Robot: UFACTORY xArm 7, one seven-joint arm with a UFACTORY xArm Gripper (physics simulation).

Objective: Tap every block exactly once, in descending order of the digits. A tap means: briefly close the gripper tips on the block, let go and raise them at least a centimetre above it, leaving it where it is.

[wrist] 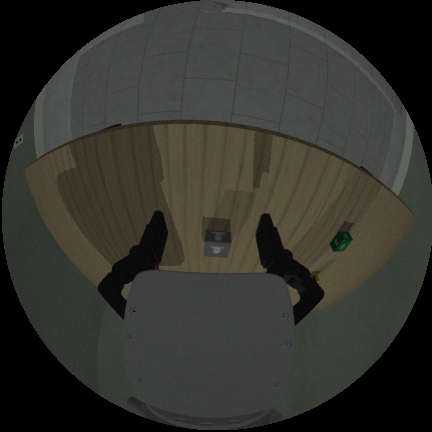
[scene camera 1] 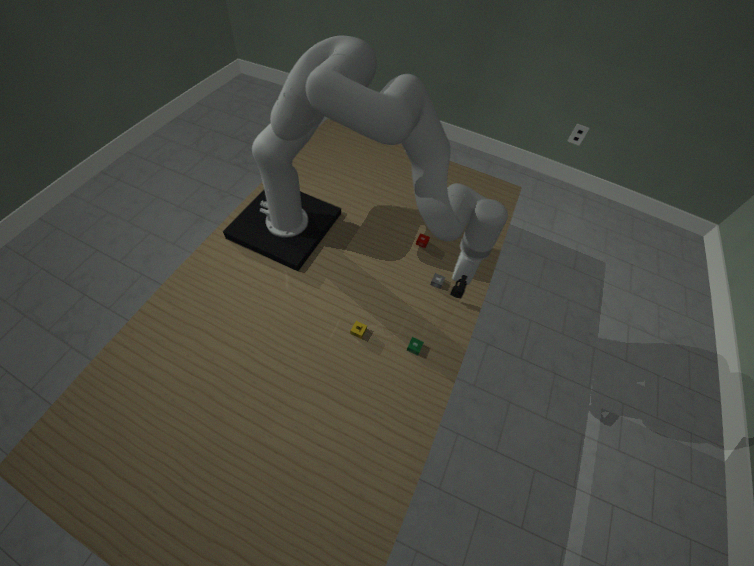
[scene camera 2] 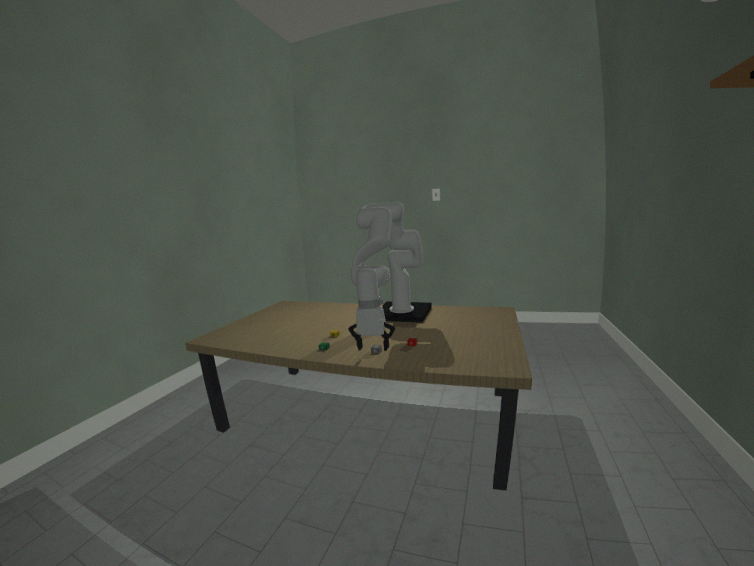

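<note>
A grey block [scene camera 1: 437, 280] [scene camera 2: 375, 349] [wrist: 217, 243] lies on the table; its digit is too blurred to read surely. My gripper [scene camera 1: 458, 294] [scene camera 2: 372, 347] [wrist: 211, 222] is open and empty, above the table near the grey block. In the wrist view that block shows between the two spread fingers, slightly toward the palm. A green block [scene camera 1: 415, 345] [scene camera 2: 324, 346] [wrist: 341, 241] lies to the right in the wrist view. A yellow block [scene camera 1: 358, 328] [scene camera 2: 334, 333] and a red block [scene camera 1: 422, 240] [scene camera 2: 412, 342] lie farther off, both mostly hidden by the gripper in the wrist view.
The wooden table [scene camera 1: 243, 389] [scene camera 2: 481, 341] [wrist: 200, 150] bears the blocks. Its edge lies close beyond the gripper. The black base plate [scene camera 1: 255, 234] [scene camera 2: 420, 311] is at the arm's foot. Arm shadows cross the table around the blocks.
</note>
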